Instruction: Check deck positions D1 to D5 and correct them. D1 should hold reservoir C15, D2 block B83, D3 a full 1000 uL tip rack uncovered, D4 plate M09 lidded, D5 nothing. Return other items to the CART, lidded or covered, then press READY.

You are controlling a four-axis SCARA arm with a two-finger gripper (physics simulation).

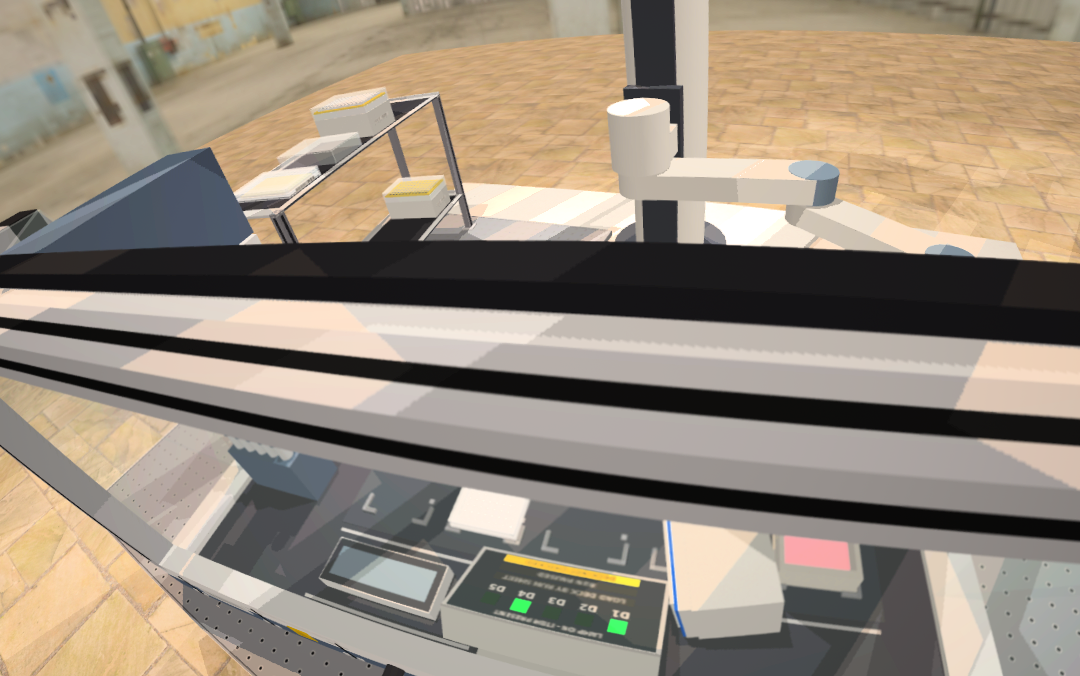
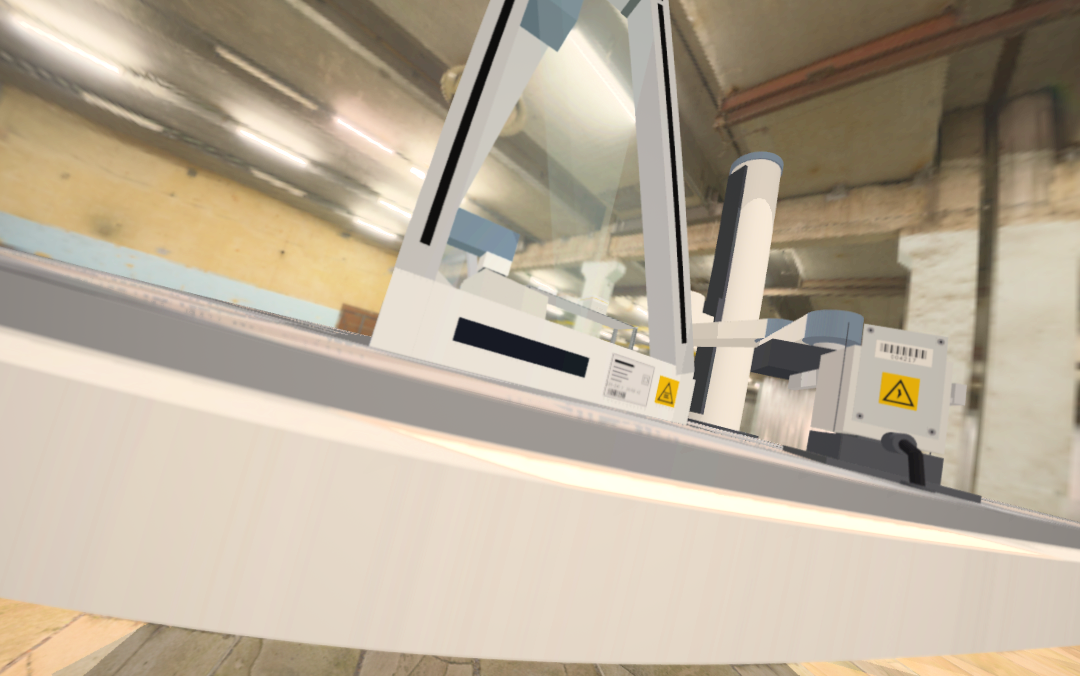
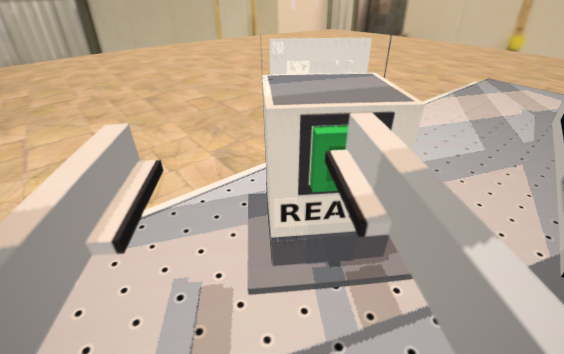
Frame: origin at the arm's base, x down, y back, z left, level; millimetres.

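Seen in the pictures: gripper, between the fingertips: [image 3: 243,141].
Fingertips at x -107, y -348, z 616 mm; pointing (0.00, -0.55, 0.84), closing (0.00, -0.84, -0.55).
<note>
Pixels of each thing's top centre, then the offset from my fingertips to it. "*": a spot on its surface instead. Level surfaces: height alone.
- READY box, centre of its top: [image 3: 335,36] [image 2: 882,333] dy -60, dx -33, dz +10 mm
- green button, centre of its top: [image 3: 346,125] dy -44, dx +0, dz -15 mm
- pink-topped reservoir, centre of its top: [image 1: 817,519] dy -287, dx +9, dz -264 mm
- cart, a spot on its surface: [image 1: 451,159] * dy +309, dx -100, dz -1139 mm
- grey plate, centre of its top: [image 1: 317,144] dy -38, dx -280, dz -1143 mm
- pale plate, centre of its top: [image 1: 273,179] dy -165, dx -272, dz -1117 mm
- beige angular housing, a spot on its surface: [image 1: 729,589] * dy -418, dx -49, dz -336 mm
- perforated bench, height of its surface: dx +94 mm
My gripper [image 3: 243,141] is shut to a narrow stance with a visible gap and nothing between its fingers. It faces the READY box [image 3: 282,160] [image 2: 904,350]; the right finger covers part of the green button [image 3: 322,165]. Contact cannot be told. On the deck, a pink-topped reservoir [image 1: 816,553] stands at the right and a white plate [image 1: 490,511] further left. On the lamp panel [image 1: 549,645], D1 and D4 are lit green; D2, D3 and D5 are dark. The cart [image 1: 451,159] bears yellow-banded racks [image 1: 350,115] [image 1: 416,199], a grey plate [image 1: 320,149] and a pale plate [image 1: 278,184].
Broad bars [image 1: 557,350] of the enclosure cross in front of the deck and hide part of it. A beige angular housing [image 1: 729,589] stands beside the reservoir, a display [image 1: 384,572] beside the lamp panel, and a blue-grey block [image 1: 290,474] at the deck's left. The box stands on a perforated bench [image 3: 165,300].
</note>
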